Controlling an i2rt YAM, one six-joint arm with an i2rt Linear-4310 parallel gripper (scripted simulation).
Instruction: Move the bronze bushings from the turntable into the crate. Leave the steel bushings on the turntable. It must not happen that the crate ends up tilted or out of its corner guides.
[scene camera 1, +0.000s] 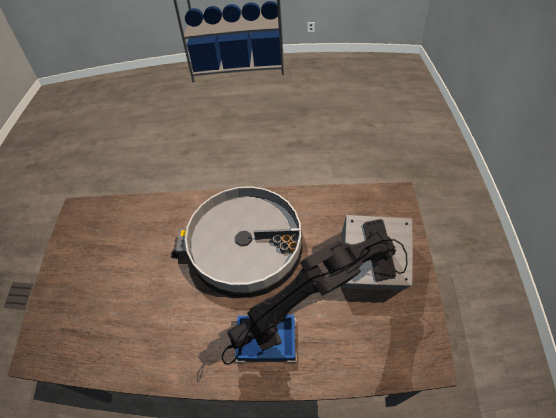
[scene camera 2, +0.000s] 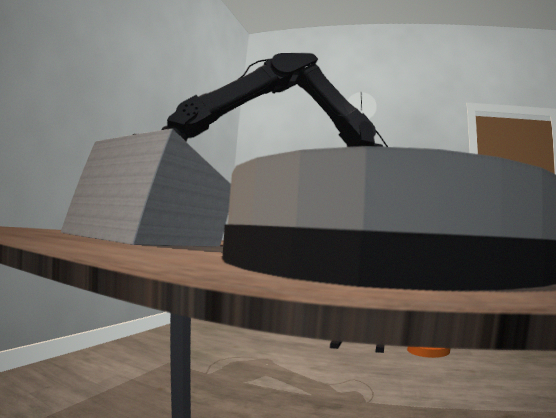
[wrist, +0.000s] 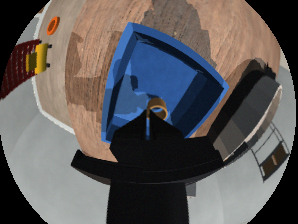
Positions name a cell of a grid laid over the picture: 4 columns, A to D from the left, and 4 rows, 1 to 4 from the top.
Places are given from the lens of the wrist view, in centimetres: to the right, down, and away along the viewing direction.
gripper (wrist: B3): 0, 0, 13
blue crate (wrist: B2): 0, -7, 11
